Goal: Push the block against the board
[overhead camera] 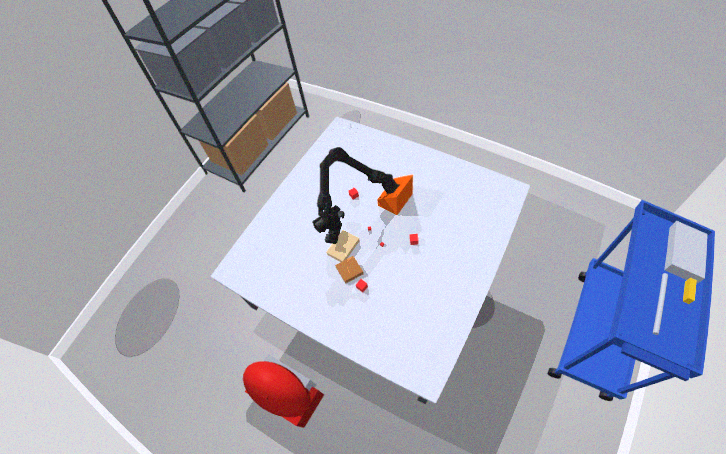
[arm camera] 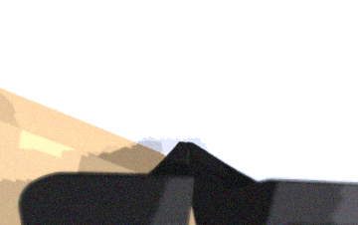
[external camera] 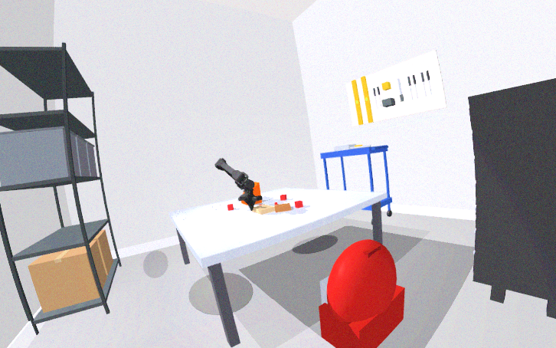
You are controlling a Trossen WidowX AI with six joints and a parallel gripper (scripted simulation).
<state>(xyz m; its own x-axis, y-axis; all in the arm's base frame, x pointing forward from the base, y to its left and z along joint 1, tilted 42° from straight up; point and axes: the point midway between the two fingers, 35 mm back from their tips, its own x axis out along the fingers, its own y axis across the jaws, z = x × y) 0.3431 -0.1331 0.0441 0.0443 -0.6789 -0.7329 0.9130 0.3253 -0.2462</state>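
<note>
The tan board lies 40 mm ahead of my gripper tip and 70 mm to the left of it. Round my gripper tip: square block 120 mm ahead, 170 mm to the left.
</note>
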